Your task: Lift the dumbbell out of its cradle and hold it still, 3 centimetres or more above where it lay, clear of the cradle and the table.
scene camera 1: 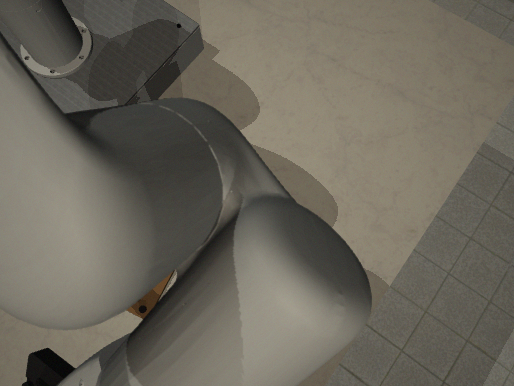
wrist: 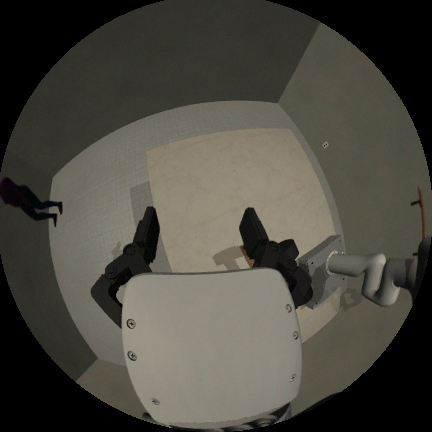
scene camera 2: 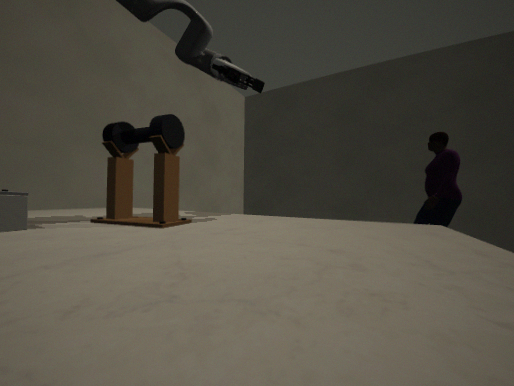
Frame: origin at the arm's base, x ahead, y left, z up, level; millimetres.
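Seen in the pictures: gripper, fingertip midpoint: point(wrist: 200, 217) point(scene camera 2: 251, 83); arm's base, link origin: point(scene camera 1: 58, 47) point(wrist: 331, 262).
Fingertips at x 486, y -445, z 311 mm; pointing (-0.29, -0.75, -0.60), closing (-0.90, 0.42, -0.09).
Offsets run from my fingertips to a thing's top centre. "*": to the spot under its first point. Level surfaces: height alone.
A black dumbbell @[158 mm back, 224 mm left, 133 mm down] point(scene camera 2: 142, 134) lies in its cradle in scene camera 2, one head on each V-shaped rest. The wooden cradle @[158 mm back, 224 mm left, 190 mm down] point(scene camera 2: 166, 187) point(scene camera 1: 143, 302) has two posts on a flat base; in scene camera 1 a small corner of it shows between the arm's links, and the dumbbell is hidden there. In the wrist view a small part of the cradle @[* 110 mm back, 166 mm left, 383 mm down] point(wrist: 246, 256) shows behind the right finger. My gripper point(wrist: 200, 217) point(scene camera 2: 256, 85) is open, its fingers wide apart with no object between them. In scene camera 2 it appears higher than the dumbbell and to its right, apart from it.
The pale table @[390 mm down] point(scene camera 1: 400, 125) point(scene camera 2: 280, 290) point(wrist: 220, 175) bears the cradle and the grey robot base plate point(scene camera 1: 150, 55) point(wrist: 325, 280). The arm's large links point(scene camera 1: 75, 225) cover much of scene camera 1. A person point(scene camera 2: 442, 175) point(wrist: 25, 200) stands beyond the table.
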